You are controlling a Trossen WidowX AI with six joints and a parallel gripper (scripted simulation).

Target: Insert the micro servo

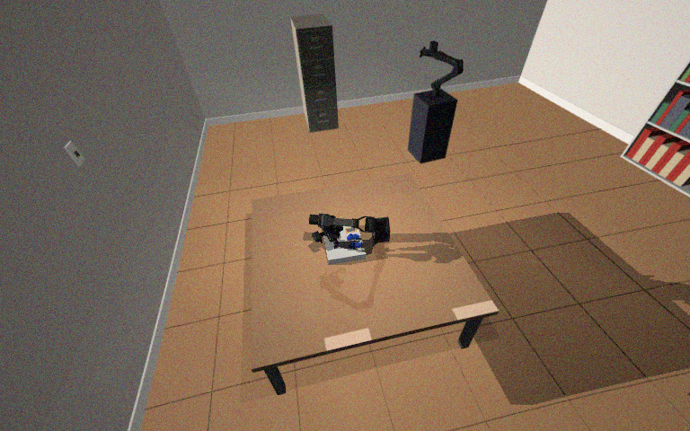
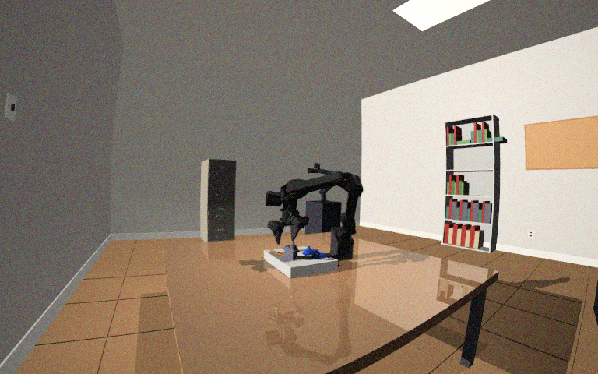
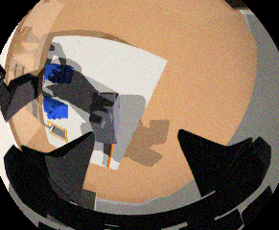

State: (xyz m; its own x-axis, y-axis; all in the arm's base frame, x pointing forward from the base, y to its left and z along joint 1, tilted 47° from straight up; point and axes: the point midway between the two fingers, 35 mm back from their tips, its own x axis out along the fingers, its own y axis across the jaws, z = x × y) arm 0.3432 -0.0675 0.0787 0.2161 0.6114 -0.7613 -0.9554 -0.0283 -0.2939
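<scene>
My gripper tip is now 11 cm above the robot deck, 7 cm past it and 5 cm to the left of it.
</scene>
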